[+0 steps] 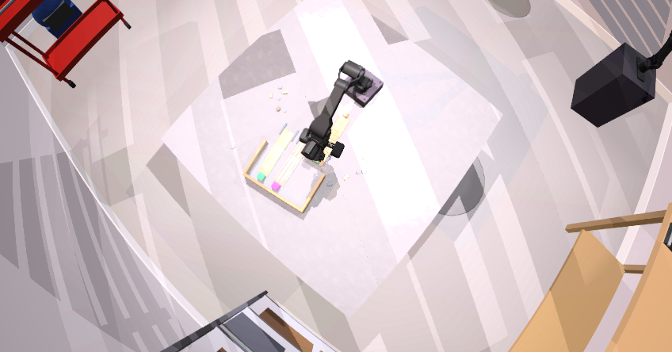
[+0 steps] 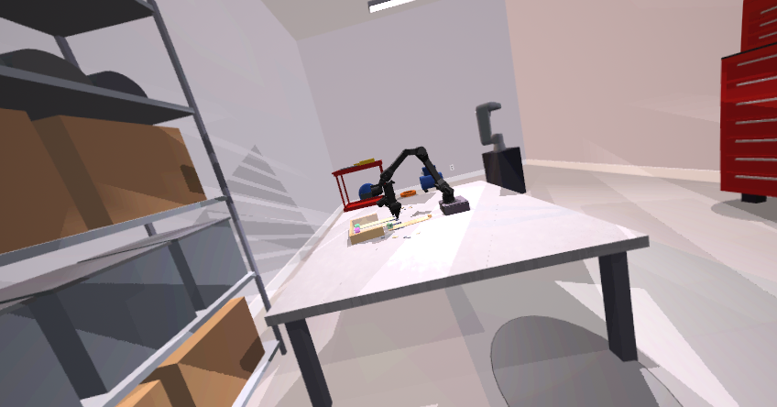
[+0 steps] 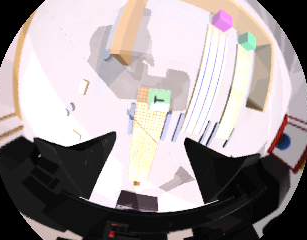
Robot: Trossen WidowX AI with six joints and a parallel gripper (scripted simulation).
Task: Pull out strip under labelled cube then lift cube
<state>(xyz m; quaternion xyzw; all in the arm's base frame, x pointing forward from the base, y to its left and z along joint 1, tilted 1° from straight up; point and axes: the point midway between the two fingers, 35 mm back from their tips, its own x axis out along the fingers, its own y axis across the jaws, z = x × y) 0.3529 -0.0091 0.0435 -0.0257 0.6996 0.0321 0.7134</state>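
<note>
Right now the labelled cube is 40 mm below my gripper tip and 40 mm ahead of it. From my gripper tip the other things lie so: tan checked strip: 70 mm behind, 60 mm below.
</note>
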